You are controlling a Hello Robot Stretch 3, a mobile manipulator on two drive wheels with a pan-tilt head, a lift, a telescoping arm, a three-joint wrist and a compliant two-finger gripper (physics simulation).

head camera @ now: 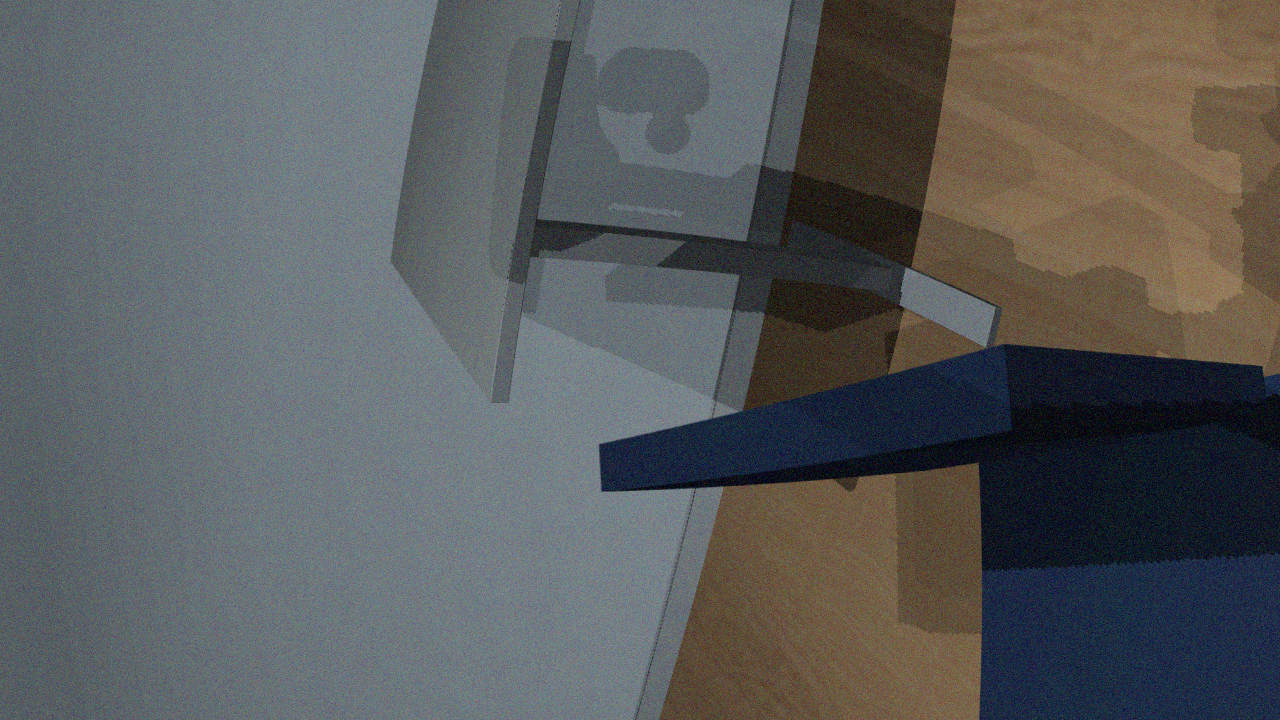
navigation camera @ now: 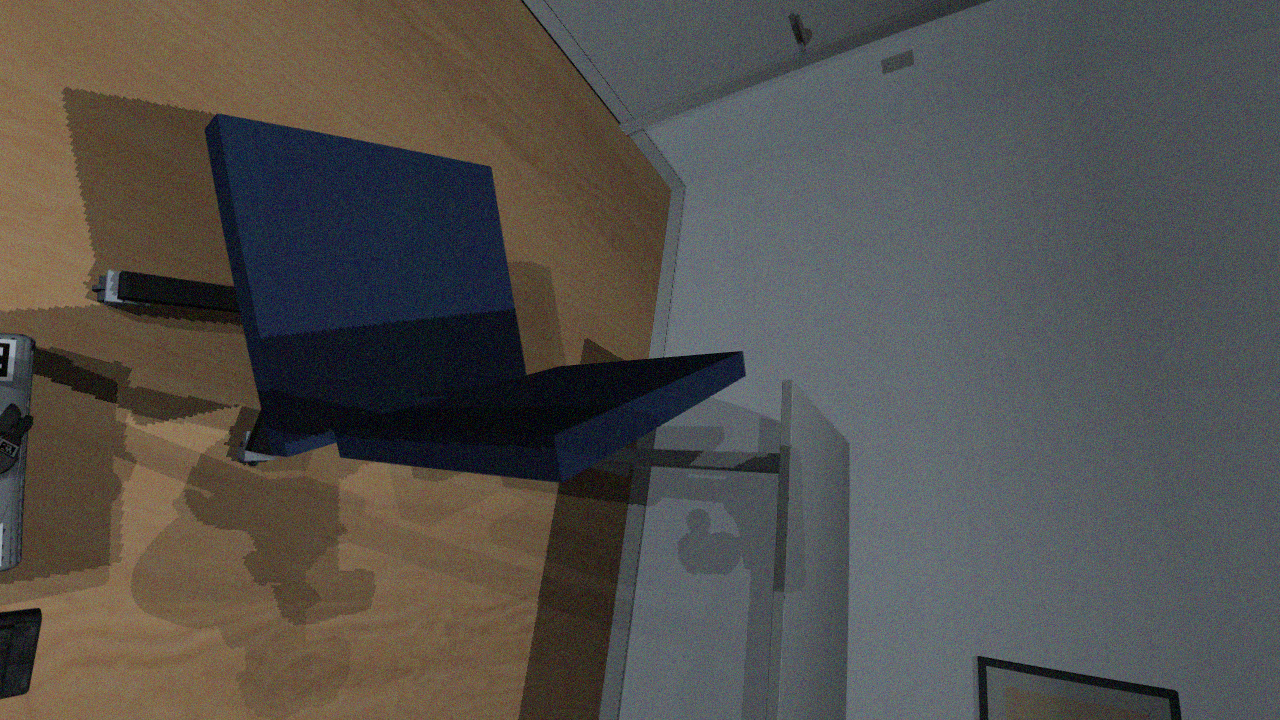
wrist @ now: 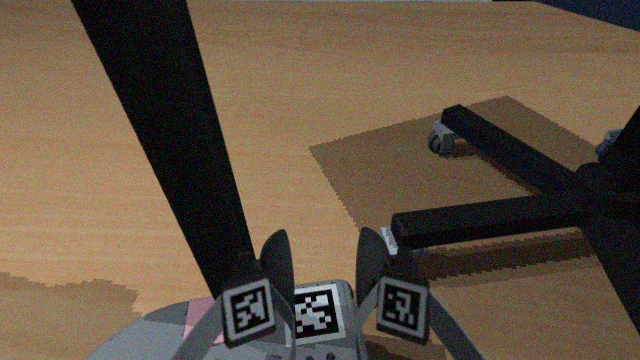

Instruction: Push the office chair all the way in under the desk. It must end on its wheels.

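Frame: origin at the robot's base, x down, y ahead, z right, level; centimetres.
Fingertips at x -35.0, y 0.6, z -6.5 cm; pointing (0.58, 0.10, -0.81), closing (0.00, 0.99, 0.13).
A point is followed by its place in that frame.
The office chair has blue pads [head camera: 1073, 465] {x -47.0, y 59.3, z -11.9 cm} and a black star base [wrist: 602, 190] with small grey casters [wrist: 441, 138] resting on the wood floor. In the navigation view the blue pads [navigation camera: 385, 310] {x -47.0, y 42.9, z -22.0 cm} sit left of the pale grey desk [navigation camera: 780, 496] {x -93.2, y 105.3, z 15.5 cm}. The desk also shows in the head view [head camera: 645, 196], above and left of the chair, with one blue pad's edge pointing toward it. My gripper [wrist: 324, 255] {x -35.0, y 0.6, z -6.5 cm} is open and empty, low over the floor. Its right finger is close to the end of the nearest base spoke [wrist: 476, 223]; contact cannot be told.
A wide black bar [wrist: 170, 129] runs from the top left down to my left finger. A grey wall [navigation camera: 896, 270] {x -113.2, y 211.0, z -56.3 cm} meets the wood floor [wrist: 348, 64] beside the desk. A dark-framed panel [navigation camera: 1052, 689] {x -149.1, y 169.2, z 76.6 cm} sits at the navigation view's lower right.
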